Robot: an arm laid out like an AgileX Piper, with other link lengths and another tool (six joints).
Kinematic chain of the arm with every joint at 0, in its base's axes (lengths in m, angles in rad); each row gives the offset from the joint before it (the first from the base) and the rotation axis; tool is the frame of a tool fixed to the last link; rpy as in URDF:
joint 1: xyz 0 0 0.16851 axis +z
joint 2: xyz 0 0 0 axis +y
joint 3: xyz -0.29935 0 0.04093 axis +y
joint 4: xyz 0.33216 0 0.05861 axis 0.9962 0 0.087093
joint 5: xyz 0 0 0 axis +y
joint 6: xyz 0.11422 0 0.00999 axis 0.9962 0 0.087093
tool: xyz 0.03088 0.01 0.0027 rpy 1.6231 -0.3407 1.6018
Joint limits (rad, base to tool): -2.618..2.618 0..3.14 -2.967..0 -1.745..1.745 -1.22..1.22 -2.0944..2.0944
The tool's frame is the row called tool.
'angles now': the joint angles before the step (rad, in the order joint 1, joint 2, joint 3, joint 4, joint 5, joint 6). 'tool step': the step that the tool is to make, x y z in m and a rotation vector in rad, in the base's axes. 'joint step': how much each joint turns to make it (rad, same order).
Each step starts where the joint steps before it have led.
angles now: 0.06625, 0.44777, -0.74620, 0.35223, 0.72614, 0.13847
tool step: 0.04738, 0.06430, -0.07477, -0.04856, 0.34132, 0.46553
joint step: 0.07174, 0.34320, -0.00002, 0.37693, 0.20728, -0.44651
